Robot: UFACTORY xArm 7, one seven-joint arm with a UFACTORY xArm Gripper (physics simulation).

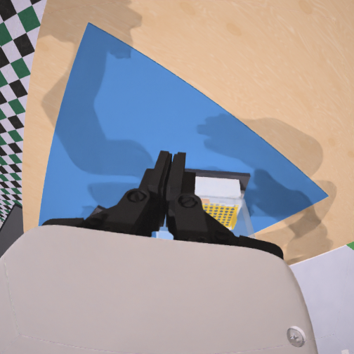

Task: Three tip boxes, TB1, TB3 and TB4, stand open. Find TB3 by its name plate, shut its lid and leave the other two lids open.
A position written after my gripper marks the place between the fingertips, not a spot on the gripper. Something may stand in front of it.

Observation:
In view: my gripper point(172, 170), a clear lid point(232, 212) and a blue mat point(120, 108).

